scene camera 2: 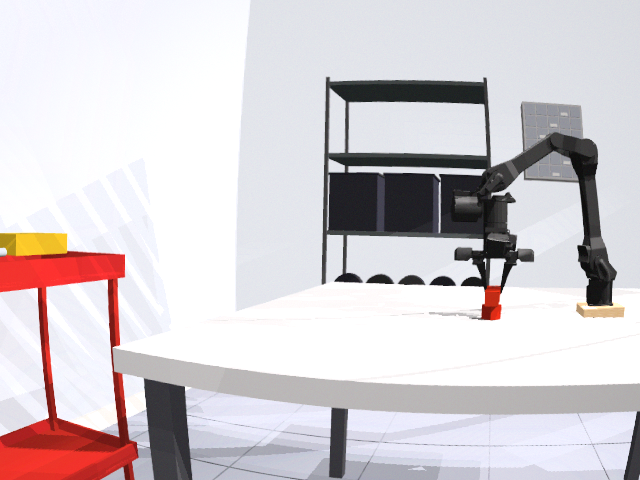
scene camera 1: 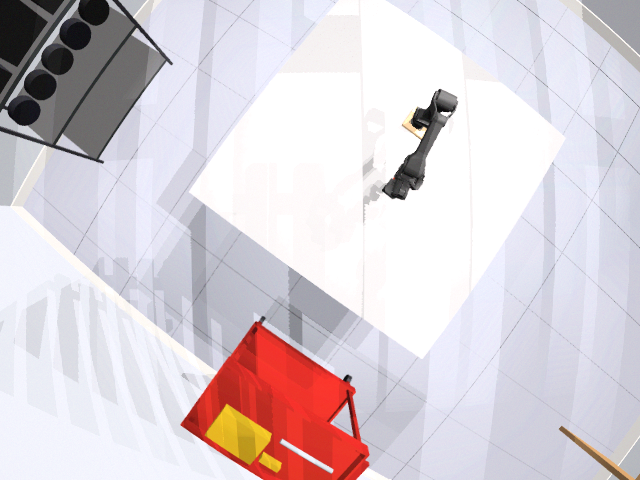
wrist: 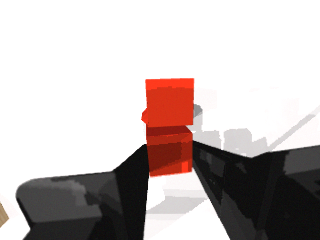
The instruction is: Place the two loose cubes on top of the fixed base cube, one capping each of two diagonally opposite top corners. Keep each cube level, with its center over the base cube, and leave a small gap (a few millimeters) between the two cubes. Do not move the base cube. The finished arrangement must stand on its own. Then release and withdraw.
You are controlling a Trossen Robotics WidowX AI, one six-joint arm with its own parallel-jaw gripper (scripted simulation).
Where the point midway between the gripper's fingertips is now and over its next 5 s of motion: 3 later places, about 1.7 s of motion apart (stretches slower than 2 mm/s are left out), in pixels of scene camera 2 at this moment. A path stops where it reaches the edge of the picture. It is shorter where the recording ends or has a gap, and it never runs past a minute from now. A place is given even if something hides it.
My gripper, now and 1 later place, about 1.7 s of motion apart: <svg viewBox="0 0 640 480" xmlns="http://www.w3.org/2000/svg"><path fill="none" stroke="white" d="M493 293L494 280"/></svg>
